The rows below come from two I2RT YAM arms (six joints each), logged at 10 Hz.
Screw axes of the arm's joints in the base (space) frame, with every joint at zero. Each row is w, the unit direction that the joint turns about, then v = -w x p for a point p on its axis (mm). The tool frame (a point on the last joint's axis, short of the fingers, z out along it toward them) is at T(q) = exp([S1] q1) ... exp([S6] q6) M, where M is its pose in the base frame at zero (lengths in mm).
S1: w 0 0 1 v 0 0 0
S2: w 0 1 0 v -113.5 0 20
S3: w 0 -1 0 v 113.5 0 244
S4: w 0 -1 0 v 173.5 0 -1
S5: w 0 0 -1 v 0 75 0
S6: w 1 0 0 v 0 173.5 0
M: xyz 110.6 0 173.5 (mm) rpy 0 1.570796 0 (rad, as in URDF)
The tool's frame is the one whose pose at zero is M.
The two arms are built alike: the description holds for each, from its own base.
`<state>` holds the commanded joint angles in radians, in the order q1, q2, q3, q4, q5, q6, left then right.
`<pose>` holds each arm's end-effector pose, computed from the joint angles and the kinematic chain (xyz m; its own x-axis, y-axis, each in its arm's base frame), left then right.
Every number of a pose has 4 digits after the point.
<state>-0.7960 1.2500 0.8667 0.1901 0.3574 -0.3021 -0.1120 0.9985 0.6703 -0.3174 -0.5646 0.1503</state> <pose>0.1952 -0.2172 0.3074 -0.3989 0.0090 -0.9170 0.8284 0.4323 -0.3561 0.2122 -0.0047 0.2506 -0.6406 0.1993 -0.7415 -0.2370 0.8672 0.4379</pose>
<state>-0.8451 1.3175 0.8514 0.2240 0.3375 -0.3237 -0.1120 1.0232 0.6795 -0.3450 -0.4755 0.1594</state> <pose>0.1930 -0.2353 0.2868 -0.4432 0.0473 -0.8952 0.8208 0.4228 -0.3841 0.2155 -0.0078 0.2457 -0.6635 0.2166 -0.7161 -0.1484 0.9000 0.4098</pose>
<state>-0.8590 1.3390 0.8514 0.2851 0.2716 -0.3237 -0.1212 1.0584 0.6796 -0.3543 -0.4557 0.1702</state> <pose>0.1953 -0.2410 0.2869 -0.4112 0.0075 -0.9115 0.8125 0.4564 -0.3627 0.2194 -0.0109 0.2378 -0.6913 0.2374 -0.6825 -0.1004 0.9038 0.4161</pose>
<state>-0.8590 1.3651 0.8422 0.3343 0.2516 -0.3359 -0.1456 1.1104 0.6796 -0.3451 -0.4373 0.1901</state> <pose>0.1990 -0.2442 0.2812 -0.4100 -0.0135 -0.9120 0.8028 0.4693 -0.3678 0.2260 -0.0179 0.2278 -0.7121 0.2774 -0.6449 -0.0337 0.9040 0.4261</pose>
